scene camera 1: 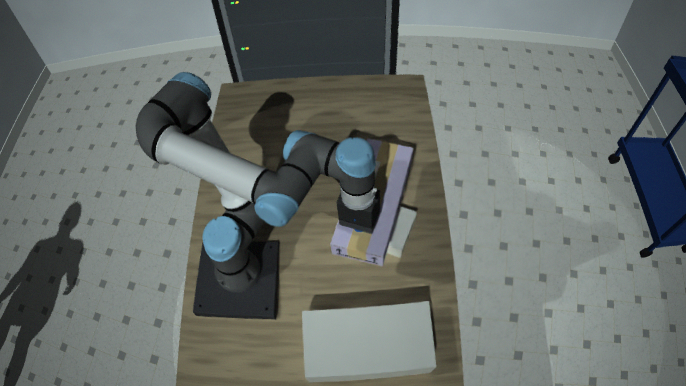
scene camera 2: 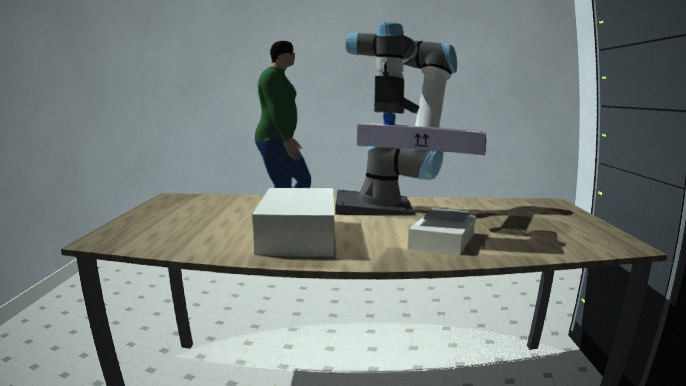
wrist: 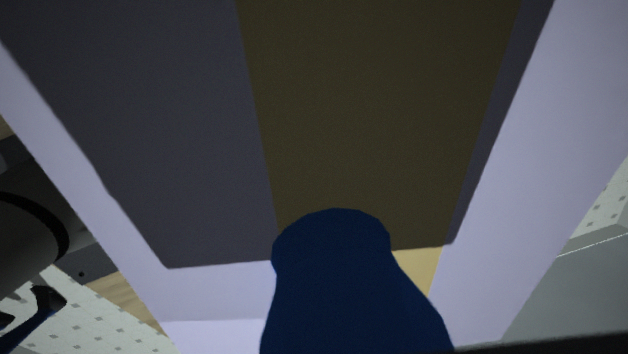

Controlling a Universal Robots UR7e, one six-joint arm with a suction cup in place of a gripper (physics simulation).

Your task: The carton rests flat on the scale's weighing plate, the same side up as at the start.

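Frame: origin at the arm's base, x ahead, y left, z up, level; millimetres.
Where they show: hand, tool point: (wrist: 326, 228); arm's base, link origin: (scene camera 1: 237, 271) (scene camera 2: 379, 200).
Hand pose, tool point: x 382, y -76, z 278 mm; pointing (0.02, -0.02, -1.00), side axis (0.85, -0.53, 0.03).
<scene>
Things, the pixels of their top centre, and the offset from my tool point. Level surfaces: height alone.
- lilac carton, top centre: (scene camera 1: 375, 192) (scene camera 2: 425, 126) dx +60, dy +87, dz +15 mm
- white scale, top centre: (scene camera 2: 445, 216) (scene camera 1: 377, 217) dx +86, dy +145, dz -230 mm
- large white box, top centre: (scene camera 1: 368, 340) (scene camera 2: 297, 199) dx -33, dy -247, dz -196 mm
- wooden table, surface height: dz -301 mm
The lilac carton (scene camera 1: 398, 185) (scene camera 2: 452, 142) (wrist: 542, 130) with a tan tape stripe hangs from my suction cup (scene camera 1: 358, 230) (scene camera 2: 389, 119) (wrist: 332, 235). The cup sits on its top face near one end. In scene camera 2 the carton is close to level, its far right end slightly lower, with the side arrows pointing up. It is high above the table, apart from the scale. The white scale (scene camera 1: 405, 227) (scene camera 2: 434, 239) stands on the table below; its top is dark in shadow in scene camera 2. From above, the carton hides most of the scale and its weighing plate.
A large white box (scene camera 1: 369, 342) (scene camera 2: 294, 235) stands on the wooden table (scene camera 1: 235, 355) (scene camera 2: 190, 227) beside the scale. A person (scene camera 2: 279, 105) in green stands behind the table. A dark cabinet (scene camera 1: 310, 40) (scene camera 2: 640, 137) and a blue cart (scene camera 1: 656, 185) stand beyond it.
</scene>
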